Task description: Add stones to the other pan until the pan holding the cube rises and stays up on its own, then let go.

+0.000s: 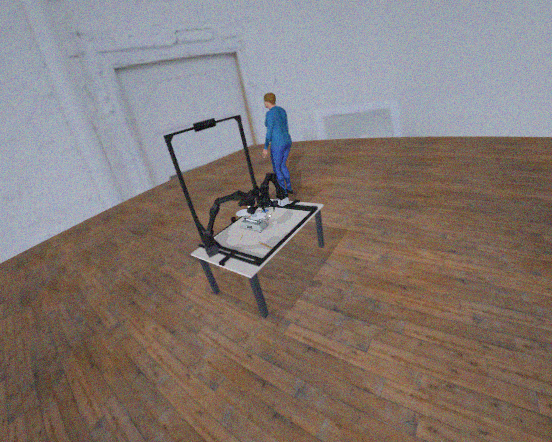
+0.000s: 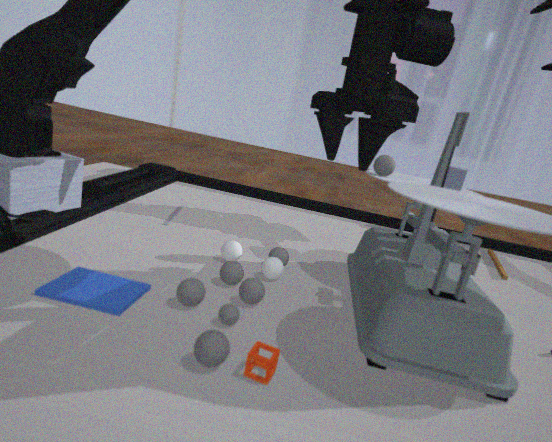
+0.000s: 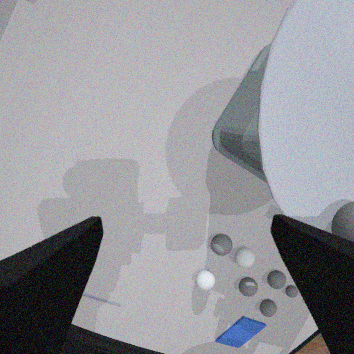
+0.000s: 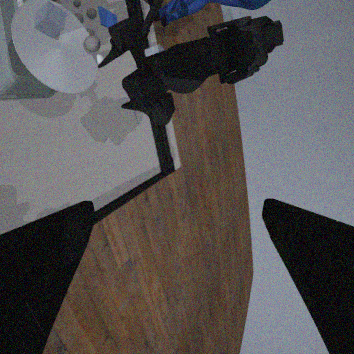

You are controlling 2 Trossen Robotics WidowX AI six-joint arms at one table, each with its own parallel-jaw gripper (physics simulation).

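Seen in the pictures: left gripper, between the fingertips: [image 1: 269,211] [image 2: 345,165] [image 3: 188,224] [image 4: 110,86]; right gripper, between the fingertips: [image 1: 259,202] [image 2: 537,39] [image 4: 179,208]; left arm's base, origin of its link: [image 1: 281,198] [image 2: 19,150]; right arm's base, origin of its link: [image 1: 210,244].
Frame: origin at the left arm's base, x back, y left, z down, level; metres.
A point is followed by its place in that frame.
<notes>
A grey-green balance scale [image 1: 255,225] @(x -0.522, y 0.192, z 0.027 m) [image 2: 425,320] @(x -0.505, y -0.022, z 0.034 m) stands on the table. Its far pan [image 2: 407,178] @(x -0.451, y 0.215, z -0.056 m) [image 3: 310,100] @(x -0.437, y 0.238, z -0.056 m) [image 4: 65,67] @(x -0.463, y 0.233, z -0.056 m) holds a grey-blue cube [image 2: 456,177] @(x -0.505, y 0.161, z -0.076 m) [image 4: 50,20] @(x -0.508, y 0.190, z -0.086 m) and one grey stone [image 2: 384,165] @(x -0.421, y 0.162, z -0.071 m) [image 3: 345,221] @(x -0.414, y 0.188, z -0.071 m) [image 4: 92,43] @(x -0.427, y 0.183, z -0.079 m) near the rim. The near pan [image 2: 485,205] @(x -0.525, y 0.019, z -0.068 m) shows no object on it. Loose grey stones [image 2: 212,348] [image 3: 221,244] and white stones [image 2: 231,250] @(x -0.272, y 0.072, z 0.068 m) [image 3: 205,280] @(x -0.273, y 0.091, z 0.064 m) lie on the table. My left gripper [image 2: 347,163] @(x -0.360, y 0.233, z -0.053 m) [image 3: 188,224] @(x -0.360, y 0.233, z -0.053 m) [image 4: 110,86] @(x -0.360, y 0.233, z -0.053 m) is open and empty beside the far pan's stone. My right gripper [image 4: 179,208] @(x -0.568, y 0.427, z -0.286 m) is open and empty.
A blue square [image 2: 92,290] @(x -0.212, y -0.093, z 0.083 m) [image 3: 241,332] @(x -0.214, y -0.083, z 0.083 m) [image 4: 107,17] @(x -0.217, y -0.086, z 0.083 m) lies beyond the stones. An orange open-sided cube frame [image 2: 262,362] @(x -0.397, y -0.114, z 0.070 m) lies near the largest stone. An orange-brown stick [image 2: 497,264] @(x -0.633, y 0.442, z 0.082 m) lies behind the scale. A person [image 1: 278,127] stands behind the table.
</notes>
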